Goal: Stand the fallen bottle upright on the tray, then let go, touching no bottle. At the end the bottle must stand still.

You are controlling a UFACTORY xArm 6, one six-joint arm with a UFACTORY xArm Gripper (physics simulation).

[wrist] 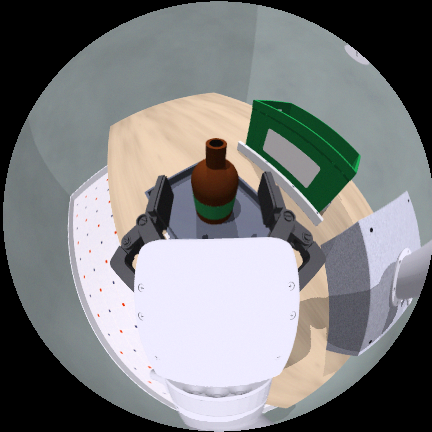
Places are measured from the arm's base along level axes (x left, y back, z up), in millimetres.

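Where they show: gripper, fingertip midpoint: (214, 181).
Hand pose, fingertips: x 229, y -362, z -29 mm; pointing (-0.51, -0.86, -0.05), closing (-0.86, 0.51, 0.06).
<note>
Each offset is from my fingertips to the centre of the thing. "*": to the spot under its first point. Level surfaces: height alone.
A brown bottle @[dy -53, dx -34, dz -75 mm] (215, 183) with a green band stands upright on the dark grey tray @[* dy -49, dx +41, dz -153 mm] (181, 226), its open mouth facing up. My gripper (214, 181) is open, its two black fingers wide apart. In the picture the bottle shows between the fingers, with a gap on each side, and it appears to stand beyond the fingertips. No contact with the bottle shows. The near part of the tray is hidden behind the white gripper body.
A green crate @[dy -53, dx -315, dz -70 mm] (330, 187) with a grey panel stands at the right back, behind a low white rail @[dy -47, dx -216, dz -143 mm] (280, 181). A white board with red and blue dots (95, 250) lies at the left. A grey speckled block (350, 290) is at the right, on the wooden table @[dz -158 mm] (150, 135).
</note>
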